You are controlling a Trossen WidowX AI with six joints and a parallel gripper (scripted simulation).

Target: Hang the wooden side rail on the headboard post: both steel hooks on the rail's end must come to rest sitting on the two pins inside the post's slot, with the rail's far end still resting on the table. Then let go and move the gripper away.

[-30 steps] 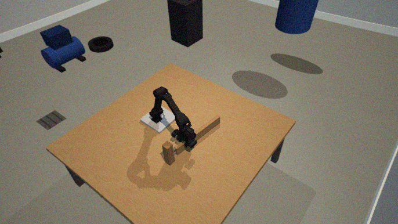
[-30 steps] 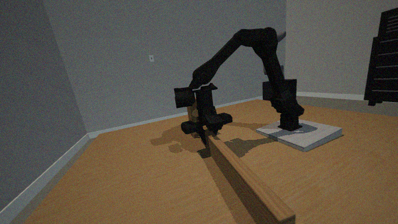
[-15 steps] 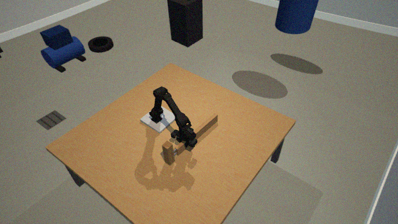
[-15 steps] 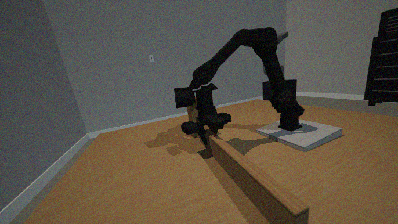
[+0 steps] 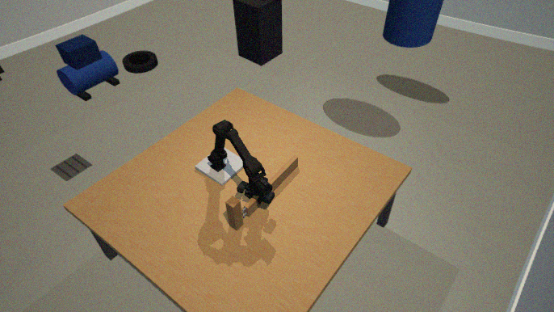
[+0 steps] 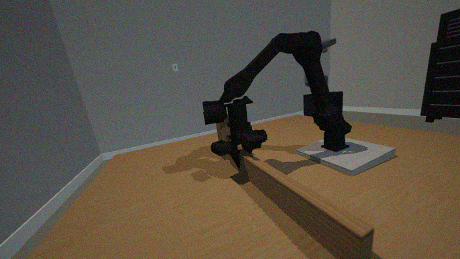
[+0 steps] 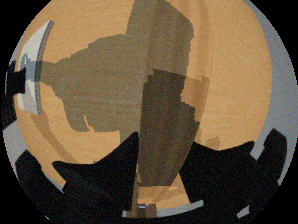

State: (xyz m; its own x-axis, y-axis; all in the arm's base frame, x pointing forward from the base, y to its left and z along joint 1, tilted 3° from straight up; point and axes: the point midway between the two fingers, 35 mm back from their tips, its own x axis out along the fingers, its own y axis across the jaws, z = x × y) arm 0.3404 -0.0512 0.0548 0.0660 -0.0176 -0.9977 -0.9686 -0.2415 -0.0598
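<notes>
My gripper tip is 15 cm to the left of the wooden headboard post and 6 cm below it.
</notes>
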